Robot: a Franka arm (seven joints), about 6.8 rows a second.
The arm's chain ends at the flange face. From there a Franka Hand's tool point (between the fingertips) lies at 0.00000 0.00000 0.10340 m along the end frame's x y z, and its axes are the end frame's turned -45 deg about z.
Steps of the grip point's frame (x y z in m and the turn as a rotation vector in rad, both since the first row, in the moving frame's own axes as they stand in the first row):
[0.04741 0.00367 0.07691 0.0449 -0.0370 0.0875]
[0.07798 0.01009 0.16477 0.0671 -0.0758 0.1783]
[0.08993 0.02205 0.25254 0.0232 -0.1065 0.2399]
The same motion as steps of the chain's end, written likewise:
[0.04207 -0.03009 0.07708 0.0056 -0.0579 0.0875]
[0.07271 -0.04771 0.16530 -0.0062 -0.1010 0.1783]
[0.08928 -0.05289 0.25315 -0.0589 -0.0917 0.2399]

